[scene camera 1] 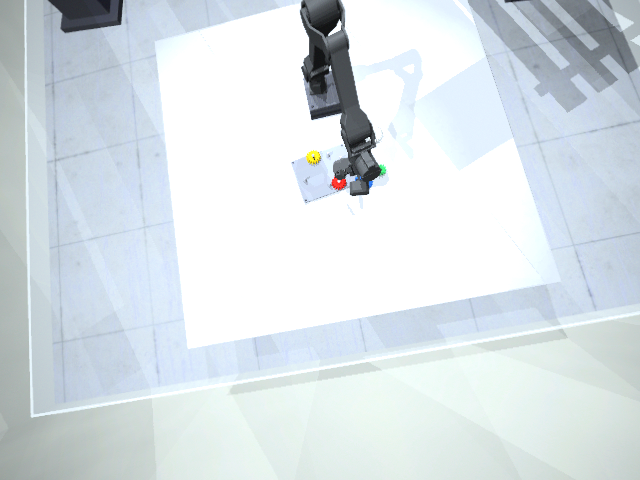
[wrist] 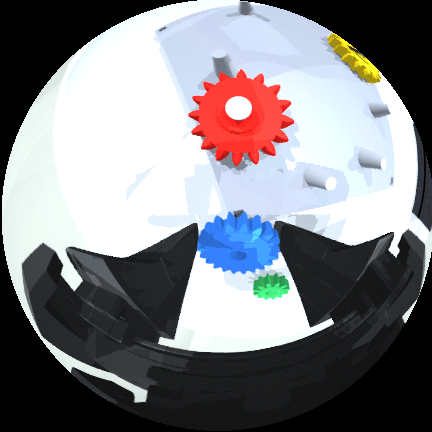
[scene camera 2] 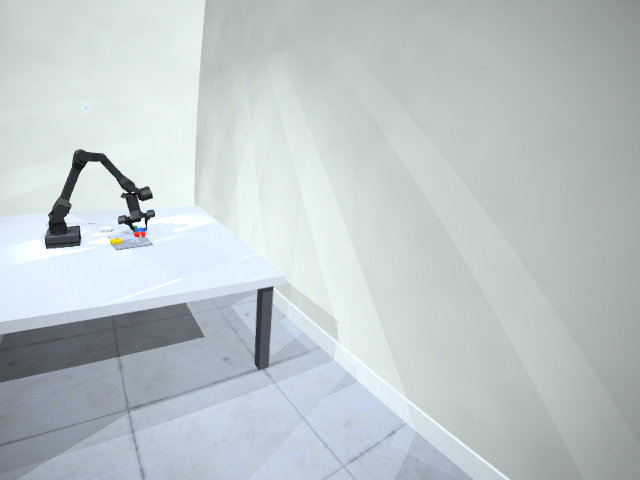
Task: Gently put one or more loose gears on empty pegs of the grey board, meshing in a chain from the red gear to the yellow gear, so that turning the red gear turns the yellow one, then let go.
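Frame: origin at the arm's base, x ahead, y right, z down, level; millimetres.
Seen in the pictures: gripper, fingertip midpoint: (scene camera 1: 358, 182) (wrist: 236, 227) (scene camera 2: 140, 231); arm's base, origin of the base link: (scene camera 1: 317, 86) (scene camera 2: 58, 233).
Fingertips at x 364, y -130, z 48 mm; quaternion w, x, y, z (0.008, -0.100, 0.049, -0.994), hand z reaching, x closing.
Note:
Pixels of each thing's top centre, then the offset from my fingertips to it.
- blue gear, middle of its top: (wrist: 236, 259) (scene camera 1: 364, 180) (scene camera 2: 140, 227) dx -2, dy -18, dz -16 mm
- grey board, middle of its top: (scene camera 1: 323, 168) (scene camera 2: 128, 235) dx -54, dy +127, dz -22 mm
- red gear, middle of its top: (wrist: 238, 110) (scene camera 1: 338, 181) (scene camera 2: 139, 232) dx -4, dy +73, dz -16 mm
- yellow gear, middle of its top: (scene camera 1: 313, 155) (scene camera 2: 115, 239) dx -110, dy +162, dz -17 mm
- small green gear, middle of its top: (wrist: 270, 292) (scene camera 1: 380, 169) dx -42, dy -81, dz -8 mm
- white gear, middle of its top: (scene camera 1: 374, 133) (scene camera 2: 105, 227) dx -183, dy -68, dz -8 mm
My gripper (scene camera 1: 356, 180) (scene camera 2: 139, 228) (wrist: 236, 227) is shut on the blue gear (scene camera 1: 369, 183) (scene camera 2: 140, 228) (wrist: 238, 245), with a fingertip against each side. The blue gear is beside the edge of the grey board (scene camera 1: 320, 191) (scene camera 2: 129, 246) (wrist: 295, 70); its height is hard to tell. The red gear (scene camera 1: 339, 183) (scene camera 2: 139, 234) (wrist: 207, 115) is on a board peg near the gripper. The yellow gear (scene camera 1: 310, 160) (scene camera 2: 115, 240) (wrist: 352, 57) is at the board's far side. The small green gear (scene camera 1: 382, 169) (wrist: 271, 287) lies off the board, beyond the blue gear.
Bare pegs (wrist: 221, 61) (wrist: 320, 181) (wrist: 371, 161) stand on the board, one close to the red gear. A pale round thing, perhaps a white gear (scene camera 1: 378, 134) (scene camera 2: 105, 228), lies on the table beside the arm. The arm's base (scene camera 1: 325, 103) (scene camera 2: 63, 237) stands behind the board.

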